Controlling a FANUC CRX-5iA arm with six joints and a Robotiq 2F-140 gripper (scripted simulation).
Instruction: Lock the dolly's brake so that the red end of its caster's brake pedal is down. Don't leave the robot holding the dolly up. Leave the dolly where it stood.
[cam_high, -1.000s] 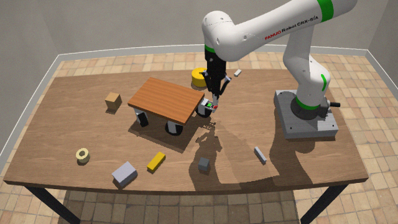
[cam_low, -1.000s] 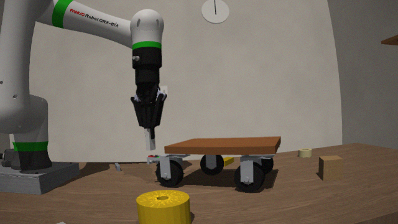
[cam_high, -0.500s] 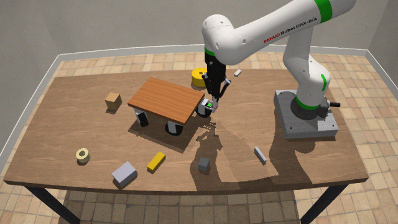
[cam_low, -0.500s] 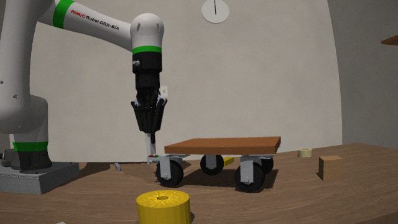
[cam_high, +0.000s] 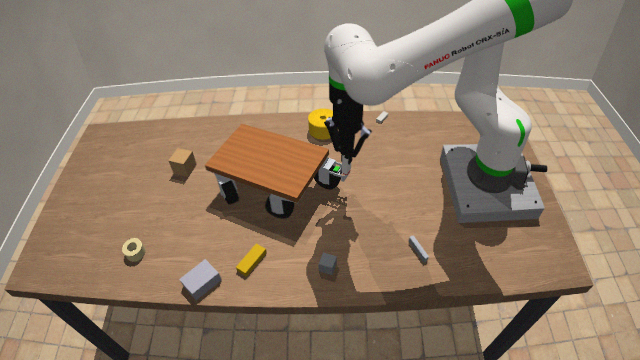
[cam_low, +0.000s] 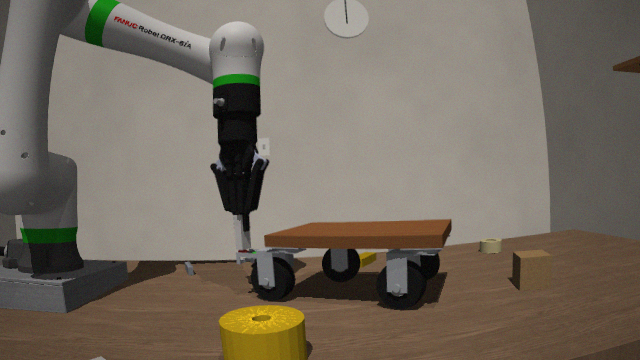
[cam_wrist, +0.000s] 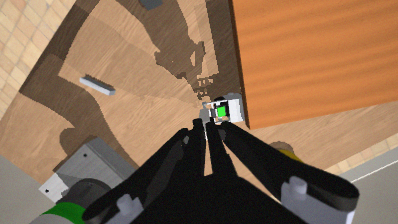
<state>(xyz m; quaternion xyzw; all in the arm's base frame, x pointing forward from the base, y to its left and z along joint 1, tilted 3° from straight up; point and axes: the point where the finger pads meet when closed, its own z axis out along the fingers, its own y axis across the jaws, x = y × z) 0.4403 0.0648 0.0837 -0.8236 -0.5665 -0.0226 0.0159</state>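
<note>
Right now the brake pedal is 4 cm below my hand and 1 cm ahead of it. Round my hand: lavender block: 36 cm to the left, 34 cm ahead, 11 cm below; grey bar: 21 cm behind, 19 cm to the left, 12 cm below; grey cube: 26 cm to the left, 11 cm below, 2 cm ahead.
</note>
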